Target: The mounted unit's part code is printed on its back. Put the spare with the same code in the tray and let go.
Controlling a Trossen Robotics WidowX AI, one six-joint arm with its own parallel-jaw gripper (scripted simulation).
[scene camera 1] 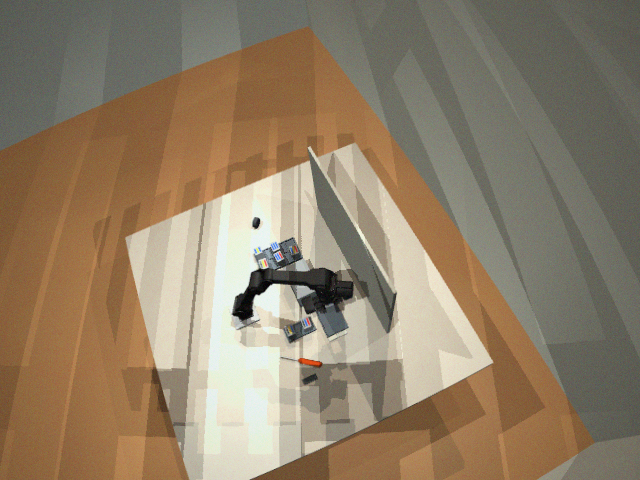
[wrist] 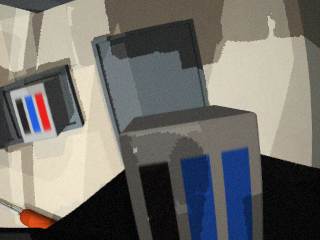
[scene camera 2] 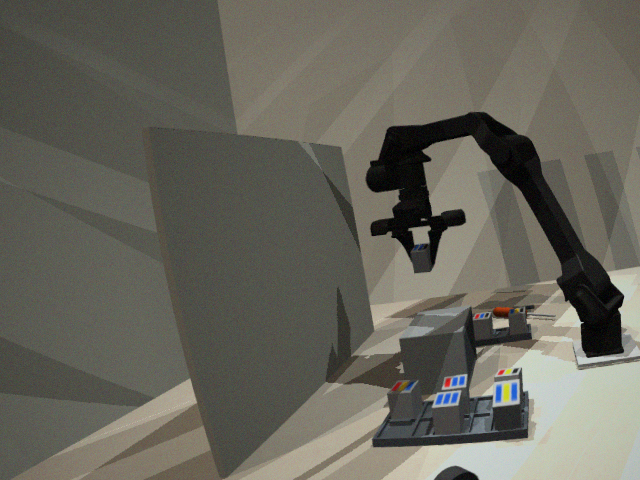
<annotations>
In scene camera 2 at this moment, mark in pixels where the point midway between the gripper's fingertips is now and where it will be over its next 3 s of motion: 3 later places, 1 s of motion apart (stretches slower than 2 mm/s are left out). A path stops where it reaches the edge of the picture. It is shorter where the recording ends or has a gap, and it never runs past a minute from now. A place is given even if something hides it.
My gripper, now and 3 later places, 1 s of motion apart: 424,265; 424,275; 424,284; 425,295
</annotations>
